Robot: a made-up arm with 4 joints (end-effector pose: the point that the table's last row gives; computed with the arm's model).
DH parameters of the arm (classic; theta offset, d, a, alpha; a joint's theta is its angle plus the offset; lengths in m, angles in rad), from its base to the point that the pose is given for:
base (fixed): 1.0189 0 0.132 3.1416
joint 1: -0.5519 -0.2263 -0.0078 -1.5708
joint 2: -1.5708 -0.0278 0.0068 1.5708
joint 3: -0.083 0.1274 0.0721 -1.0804
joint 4: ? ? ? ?
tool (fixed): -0.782 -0.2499 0 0
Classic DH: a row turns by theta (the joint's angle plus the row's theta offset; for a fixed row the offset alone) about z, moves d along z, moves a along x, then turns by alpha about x.
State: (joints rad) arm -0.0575 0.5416 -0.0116 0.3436
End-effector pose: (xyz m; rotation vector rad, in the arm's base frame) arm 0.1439 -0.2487 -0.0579 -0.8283 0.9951 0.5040
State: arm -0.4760 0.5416 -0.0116 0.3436
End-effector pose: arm 0.2842 -0.1872 -0.0579 -1.0424 0.8214 0.8604
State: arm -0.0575 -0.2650 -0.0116 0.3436
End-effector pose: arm 0.1493 -0.3438 0.2874 -1.5443 1.1640 0.0596
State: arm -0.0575 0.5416 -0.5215 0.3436
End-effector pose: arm 0.1069 -0.2337 -0.0863 -0.8967 1.2994 0.9265
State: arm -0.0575 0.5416 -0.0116 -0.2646
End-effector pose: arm 0.1860 -0.2694 0.0828 -1.3922 1.2582 0.4843
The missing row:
joint 4: -0.4386 0.2629 -0.0039 -1.4352
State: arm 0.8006 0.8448 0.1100 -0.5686
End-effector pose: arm -0.0995 -0.2041 0.0557 -0.7226 1.6723 -0.0751
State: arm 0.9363 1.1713 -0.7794 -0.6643
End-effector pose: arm 0.0864 -0.1046 -0.0876 -0.8772 1.4028 0.8511
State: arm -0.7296 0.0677 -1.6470 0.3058
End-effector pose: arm 0.3136 -0.2758 0.1091 1.7551 -1.8369 -1.4333
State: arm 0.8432 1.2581 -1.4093 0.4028
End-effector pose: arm -0.0254 0.1356 -0.2350 0.0069 1.0205 1.3273
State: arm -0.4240 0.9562 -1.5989 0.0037
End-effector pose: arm 0.1361 -0.0431 -0.1885 1.4726 -1.0882 -2.5267
